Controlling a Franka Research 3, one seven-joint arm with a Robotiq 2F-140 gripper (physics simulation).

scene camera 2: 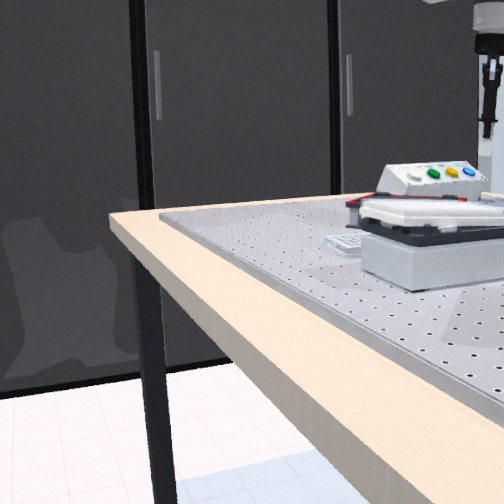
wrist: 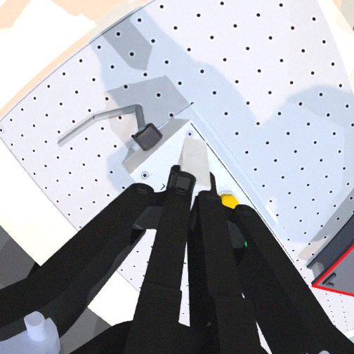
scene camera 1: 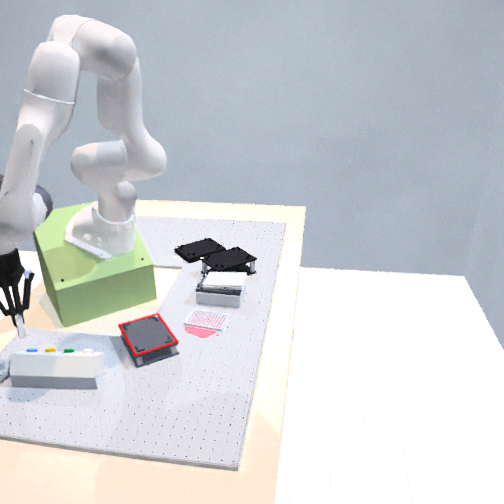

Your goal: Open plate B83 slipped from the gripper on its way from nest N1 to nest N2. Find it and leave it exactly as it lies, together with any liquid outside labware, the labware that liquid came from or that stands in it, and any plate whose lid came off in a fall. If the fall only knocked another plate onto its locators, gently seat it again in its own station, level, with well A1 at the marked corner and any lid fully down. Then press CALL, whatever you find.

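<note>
My gripper (scene camera 1: 21, 327) (scene camera 2: 485, 150) (wrist: 190, 155) is shut and empty, its pale fingertips low at the blue-button end of the white button box (scene camera 1: 55, 370) (scene camera 2: 405, 187) (wrist: 167, 150). The blue button (scene camera 1: 32, 350) (scene camera 2: 469, 171) is hidden in the wrist view; contact cannot be told. The yellow button (scene camera 1: 50, 350) (scene camera 2: 451, 172) (wrist: 230, 201) is beside the fingers. An open plate (scene camera 1: 207, 320) (scene camera 2: 344, 243) with pink wells lies on the perforated board, pink liquid (scene camera 1: 201, 332) beside it. A white lidded plate (scene camera 1: 226, 280) (scene camera 2: 430, 212) looks tilted on its grey station (scene camera 1: 218, 300) (scene camera 2: 390, 260).
A red-rimmed dark nest (scene camera 1: 149, 335) (wrist: 345, 280) stands between the button box and the open plate. Two black nests (scene camera 1: 200, 248) (scene camera 1: 230, 258) stand behind the grey station. The green robot base (scene camera 1: 107, 295) is behind the box. A grey cable (wrist: 115, 111) leaves the box's end.
</note>
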